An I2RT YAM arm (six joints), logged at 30 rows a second.
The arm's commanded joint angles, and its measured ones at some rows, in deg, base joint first. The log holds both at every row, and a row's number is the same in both.
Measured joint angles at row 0:
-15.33, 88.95, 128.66, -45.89, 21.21, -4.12
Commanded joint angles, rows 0 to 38:
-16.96, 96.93, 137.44, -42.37, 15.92, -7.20
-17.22, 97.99, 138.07, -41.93, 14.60, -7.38
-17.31, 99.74, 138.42, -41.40, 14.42, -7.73
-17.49, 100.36, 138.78, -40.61, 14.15, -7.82
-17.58, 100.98, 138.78, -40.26, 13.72, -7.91
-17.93, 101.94, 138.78, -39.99, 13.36, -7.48
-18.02, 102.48, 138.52, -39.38, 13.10, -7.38
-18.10, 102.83, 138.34, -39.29, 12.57, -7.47
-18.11, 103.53, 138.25, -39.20, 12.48, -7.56
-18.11, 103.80, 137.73, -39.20, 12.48, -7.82
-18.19, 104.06, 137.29, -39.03, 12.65, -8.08
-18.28, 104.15, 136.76, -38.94, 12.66, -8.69
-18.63, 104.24, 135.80, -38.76, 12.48, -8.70
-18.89, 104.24, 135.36, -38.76, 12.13, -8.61
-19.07, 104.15, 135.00, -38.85, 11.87, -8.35
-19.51, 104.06, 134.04, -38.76, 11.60, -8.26
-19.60, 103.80, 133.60, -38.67, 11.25, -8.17
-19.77, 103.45, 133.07, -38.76, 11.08, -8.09
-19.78, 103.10, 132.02, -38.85, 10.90, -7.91
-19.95, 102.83, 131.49, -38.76, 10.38, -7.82
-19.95, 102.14, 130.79, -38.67, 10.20, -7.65
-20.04, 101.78, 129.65, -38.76, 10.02, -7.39
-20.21, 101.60, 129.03, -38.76, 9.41, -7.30
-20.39, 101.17, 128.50, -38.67, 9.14, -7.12
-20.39, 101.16, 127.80, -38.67, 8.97, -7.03
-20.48, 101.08, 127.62, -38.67, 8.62, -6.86
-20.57, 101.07, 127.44, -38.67, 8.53, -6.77
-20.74, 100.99, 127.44, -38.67, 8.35, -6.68
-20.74, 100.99, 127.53, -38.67, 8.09, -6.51
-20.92, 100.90, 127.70, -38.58, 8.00, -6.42
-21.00, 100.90, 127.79, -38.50, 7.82, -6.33
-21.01, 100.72, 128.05, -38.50, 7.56, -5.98
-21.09, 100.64, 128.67, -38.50, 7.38, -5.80
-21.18, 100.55, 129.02, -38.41, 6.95, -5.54
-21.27, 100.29, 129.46, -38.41, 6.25, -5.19
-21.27, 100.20, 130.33, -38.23, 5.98, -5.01
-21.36, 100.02, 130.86, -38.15, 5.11, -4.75
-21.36, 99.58, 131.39, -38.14, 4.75, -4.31
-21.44, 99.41, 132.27, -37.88, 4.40, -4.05
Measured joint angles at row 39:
-20.95, 103.50, 127.61, -40.62, 6.85, -5.80
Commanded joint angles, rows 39 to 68:
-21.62, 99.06, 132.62, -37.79, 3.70, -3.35
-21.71, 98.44, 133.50, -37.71, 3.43, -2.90
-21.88, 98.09, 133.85, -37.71, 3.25, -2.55
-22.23, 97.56, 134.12, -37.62, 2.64, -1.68
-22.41, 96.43, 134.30, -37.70, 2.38, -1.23
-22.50, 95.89, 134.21, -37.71, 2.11, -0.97
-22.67, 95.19, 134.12, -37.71, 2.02, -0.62
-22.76, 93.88, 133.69, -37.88, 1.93, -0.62
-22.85, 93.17, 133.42, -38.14, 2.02, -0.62
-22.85, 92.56, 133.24, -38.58, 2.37, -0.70
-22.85, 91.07, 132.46, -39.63, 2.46, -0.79
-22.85, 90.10, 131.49, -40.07, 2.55, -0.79
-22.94, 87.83, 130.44, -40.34, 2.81, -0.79
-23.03, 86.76, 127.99, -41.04, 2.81, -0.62
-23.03, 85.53, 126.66, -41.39, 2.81, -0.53
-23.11, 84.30, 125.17, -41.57, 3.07, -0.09
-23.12, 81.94, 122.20, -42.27, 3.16, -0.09
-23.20, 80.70, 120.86, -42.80, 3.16, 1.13
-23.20, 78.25, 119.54, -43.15, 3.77, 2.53
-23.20, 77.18, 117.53, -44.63, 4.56, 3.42
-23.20, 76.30, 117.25, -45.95, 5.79, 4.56
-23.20, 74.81, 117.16, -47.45, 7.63, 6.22
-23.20, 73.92, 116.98, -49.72, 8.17, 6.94
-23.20, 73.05, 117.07, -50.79, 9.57, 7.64
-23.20, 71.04, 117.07, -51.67, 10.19, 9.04
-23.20, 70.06, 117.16, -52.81, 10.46, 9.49
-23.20, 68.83, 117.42, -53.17, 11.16, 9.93
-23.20, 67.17, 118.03, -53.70, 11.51, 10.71
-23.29, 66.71, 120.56, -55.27, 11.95, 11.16
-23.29, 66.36, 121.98, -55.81, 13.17, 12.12
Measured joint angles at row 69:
-22.92, 71.33, 116.60, -54.13, 8.88, 7.14
